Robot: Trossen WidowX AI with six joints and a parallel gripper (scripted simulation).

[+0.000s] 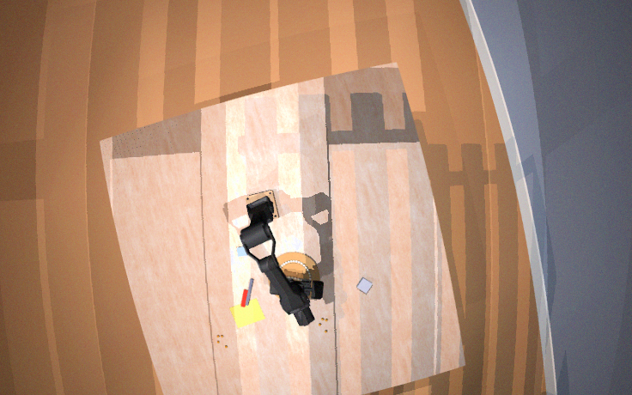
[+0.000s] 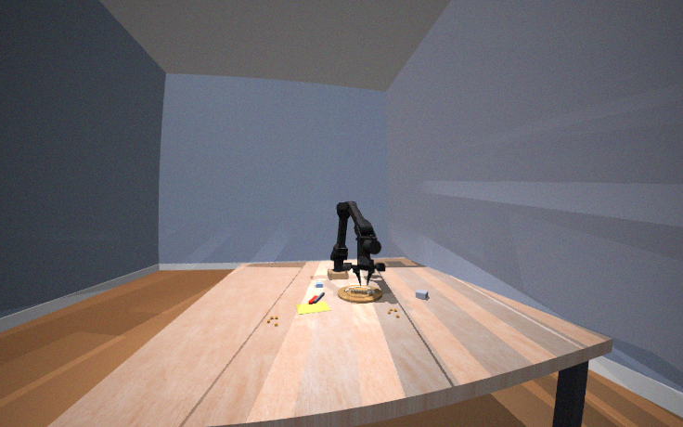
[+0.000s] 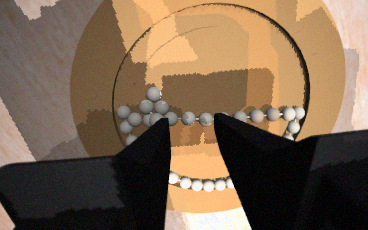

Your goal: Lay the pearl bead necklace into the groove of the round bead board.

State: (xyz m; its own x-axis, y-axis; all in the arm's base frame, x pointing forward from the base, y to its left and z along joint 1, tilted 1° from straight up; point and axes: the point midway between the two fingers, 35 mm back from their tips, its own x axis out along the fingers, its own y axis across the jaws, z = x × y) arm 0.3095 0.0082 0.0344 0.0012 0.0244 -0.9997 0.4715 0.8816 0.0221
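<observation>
Right now my gripper tip is 30 mm above the round bead board, 20 mm past it and 10 mm to the left of it. From my gripper tip the other things lie so: blue block (190 mm behind, 160 mm to the right, 30 mm below); yellow note (240 mm to the right, 50 mm ahead, 40 mm below); red marker (210 mm to the right, 40 mm below, 20 mm behind).
</observation>
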